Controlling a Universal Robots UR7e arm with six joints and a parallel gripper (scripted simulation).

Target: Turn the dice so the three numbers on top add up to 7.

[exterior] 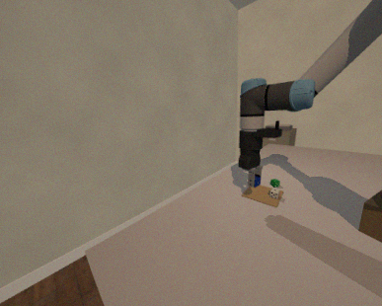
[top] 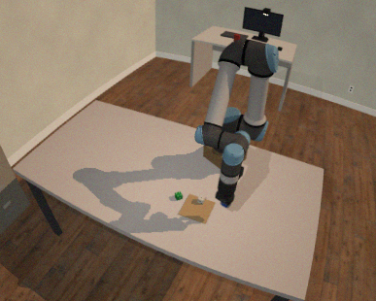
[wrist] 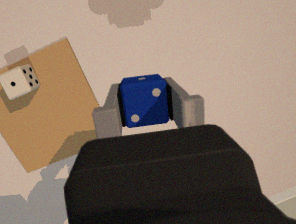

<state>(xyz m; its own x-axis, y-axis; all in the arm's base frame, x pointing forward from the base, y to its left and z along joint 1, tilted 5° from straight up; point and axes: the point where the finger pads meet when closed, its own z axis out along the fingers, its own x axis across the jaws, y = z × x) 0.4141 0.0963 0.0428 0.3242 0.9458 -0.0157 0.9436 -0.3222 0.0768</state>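
Now: hand 130 mm to the left of the tan mat, 120 mm above it and 10 mm past it. Round my hand: white die: 130 mm to the right, 100 mm below, 60 mm behind; blue die: right at my hand; green die: 240 mm to the right, 100 mm below, 40 mm behind.
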